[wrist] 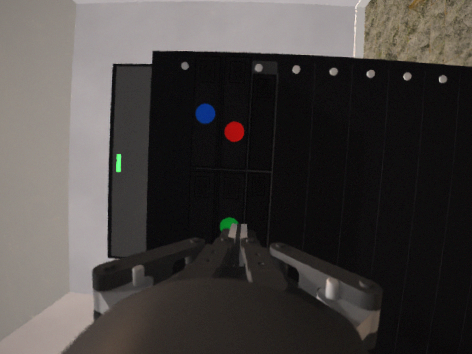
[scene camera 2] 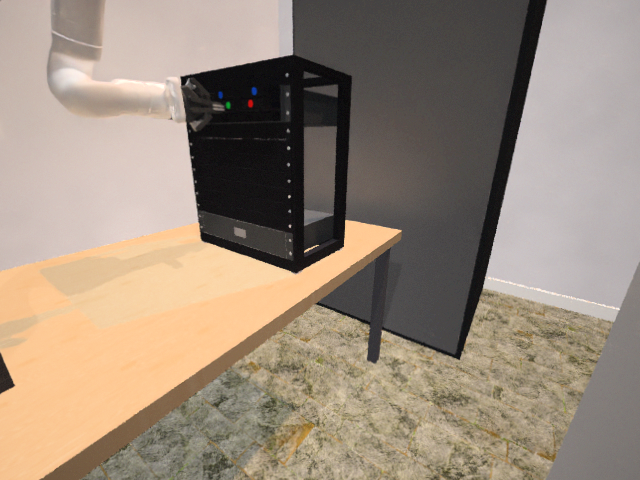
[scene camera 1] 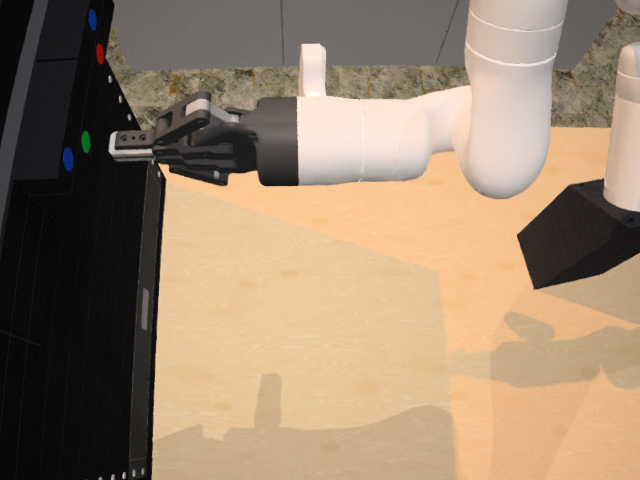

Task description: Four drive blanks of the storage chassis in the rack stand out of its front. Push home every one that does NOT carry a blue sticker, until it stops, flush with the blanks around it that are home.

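Seen in the pictures: gripper, between the fingertips: (wrist: 238,234) (scene camera 2: 222,108) (scene camera 1: 111,146); arm's base, origin of its link: (scene camera 1: 637,196).
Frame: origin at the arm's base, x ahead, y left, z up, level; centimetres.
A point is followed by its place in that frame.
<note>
The blank with the green sticker (scene camera 1: 85,142) {y 9.0, x 63.6, z 23.4 cm} (scene camera 2: 227,105) {y 9.2, x 63.6, z 23.2 cm} (wrist: 229,224) {y 8.6, x 63.6, z 23.3 cm} is in the rack's upper front. My gripper (scene camera 1: 110,146) {y 8.7, x 61.6, z 22.3 cm} (scene camera 2: 224,107) {y 8.7, x 61.6, z 22.3 cm} (wrist: 238,234) {y 8.7, x 61.6, z 22.3 cm} is shut and empty, its fingertips close in front of the green sticker. A small gap shows in scene camera 1; contact cannot be told elsewhere. The red-stickered blank (scene camera 1: 99,53) {y -0.2, x 64.2, z 23.5 cm} (scene camera 2: 250,103) {y -0.3, x 64.2, z 23.2 cm} (wrist: 234,131) {y -0.3, x 64.2, z 23.2 cm} is beside it. One blue-stickered blank (scene camera 1: 92,19) {y -1.8, x 64.3, z 26.2 cm} (scene camera 2: 253,90) {y -1.6, x 64.3, z 26.2 cm} (wrist: 205,113) {y -1.9, x 64.3, z 26.1 cm} is above the red; the other (scene camera 1: 68,159) {y 12.0, x 63.4, z 26.1 cm} (scene camera 2: 220,95) {y 11.9, x 63.4, z 25.9 cm} is above the green, hidden in the wrist view. Dark fronts make their depths hard to judge.
The black rack (scene camera 2: 297,175) {y -10.3, x 71.3, z 4.8 cm} stands on the wooden table (scene camera 1: 289,320) {y 13.4, x 46.9, z -25.9 cm} (scene camera 2: 170,310) {y -0.3, x 35.7, z -25.9 cm}. A lighter grey panel (scene camera 1: 142,387) {y 26.1, x 67.5, z -17.5 cm} (scene camera 2: 263,242) {y 3.2, x 69.0, z -17.9 cm} crosses its lower front. A tall dark cabinet (scene camera 2: 413,155) stands behind the rack. A black block-shaped part (scene camera 1: 573,237) {y 3.3, x 6.0, z -8.3 cm} is at the right in scene camera 1.
</note>
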